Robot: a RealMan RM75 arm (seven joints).
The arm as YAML. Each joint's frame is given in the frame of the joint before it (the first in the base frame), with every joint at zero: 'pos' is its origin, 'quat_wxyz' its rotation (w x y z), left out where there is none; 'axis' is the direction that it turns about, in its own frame. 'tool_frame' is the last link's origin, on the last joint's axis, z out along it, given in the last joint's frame.
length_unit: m
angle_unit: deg
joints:
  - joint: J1
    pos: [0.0, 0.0, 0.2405]
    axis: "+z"
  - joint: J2
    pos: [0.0, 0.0, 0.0]
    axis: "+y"
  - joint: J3
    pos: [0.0, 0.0, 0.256]
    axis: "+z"
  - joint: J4
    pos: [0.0, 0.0, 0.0]
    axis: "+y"
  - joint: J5
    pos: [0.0, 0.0, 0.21]
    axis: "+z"
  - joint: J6
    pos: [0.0, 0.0, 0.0]
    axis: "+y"
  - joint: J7
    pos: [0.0, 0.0, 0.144]
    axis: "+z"
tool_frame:
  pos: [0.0, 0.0, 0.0]
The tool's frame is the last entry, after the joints.
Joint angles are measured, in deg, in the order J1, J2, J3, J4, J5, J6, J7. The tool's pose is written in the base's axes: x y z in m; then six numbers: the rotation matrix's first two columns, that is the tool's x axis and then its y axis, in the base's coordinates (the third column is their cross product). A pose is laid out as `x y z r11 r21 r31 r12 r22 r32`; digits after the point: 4 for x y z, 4 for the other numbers.
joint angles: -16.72, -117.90, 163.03, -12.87, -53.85, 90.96, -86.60
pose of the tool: -0.3685 0.2379 0.0162 -0.1104 0.3848 0.9164 0.9424 -0.2525 0.2196
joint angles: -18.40, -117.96, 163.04, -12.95, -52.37, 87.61, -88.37
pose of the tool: -0.3686 0.2489 0.0105 -0.1187 0.4206 0.8994 0.9495 -0.2169 0.2267
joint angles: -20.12, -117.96, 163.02, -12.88, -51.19, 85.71, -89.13
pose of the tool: -0.3649 0.2596 0.0065 -0.1121 0.4453 0.8883 0.9508 -0.2117 0.2261
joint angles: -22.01, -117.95, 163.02, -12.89, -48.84, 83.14, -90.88
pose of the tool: -0.3618 0.2702 0.0000 -0.1101 0.4894 0.8651 0.9540 -0.1921 0.2300
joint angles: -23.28, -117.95, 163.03, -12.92, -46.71, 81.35, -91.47
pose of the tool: -0.3597 0.2764 -0.0055 -0.0935 0.5231 0.8471 0.9582 -0.1837 0.2192
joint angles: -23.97, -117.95, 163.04, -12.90, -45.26, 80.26, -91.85
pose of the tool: -0.3587 0.2794 -0.0091 -0.0832 0.5450 0.8343 0.9610 -0.1777 0.2118
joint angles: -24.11, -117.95, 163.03, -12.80, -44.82, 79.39, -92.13
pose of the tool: -0.3597 0.2801 -0.0107 -0.0846 0.5518 0.8297 0.9639 -0.1657 0.2085
